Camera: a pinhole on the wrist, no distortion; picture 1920 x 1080 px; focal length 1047.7 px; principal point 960.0 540.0 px. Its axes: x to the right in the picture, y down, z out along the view. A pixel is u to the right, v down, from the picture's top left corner.
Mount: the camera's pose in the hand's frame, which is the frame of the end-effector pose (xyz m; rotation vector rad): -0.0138 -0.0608 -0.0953 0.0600 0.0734 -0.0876
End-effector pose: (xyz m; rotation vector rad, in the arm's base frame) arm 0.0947 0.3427 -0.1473 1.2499 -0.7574 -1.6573
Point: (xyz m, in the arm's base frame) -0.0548 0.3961 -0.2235
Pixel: 952 262
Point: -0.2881 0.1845 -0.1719
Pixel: 1327 620
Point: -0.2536 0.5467 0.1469
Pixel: 284 835
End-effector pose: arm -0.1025 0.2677 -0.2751 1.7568 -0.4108 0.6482
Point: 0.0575 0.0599 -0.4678
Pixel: 937 259
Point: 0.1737 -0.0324 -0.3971
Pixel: 1205 387
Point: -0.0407 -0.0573 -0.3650
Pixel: 843 710
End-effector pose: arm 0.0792 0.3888 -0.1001 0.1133 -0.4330 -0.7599
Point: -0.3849 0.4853 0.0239
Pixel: 91 167
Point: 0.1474 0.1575 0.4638
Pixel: 1595 805
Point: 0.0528 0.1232 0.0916
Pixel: 1802 313
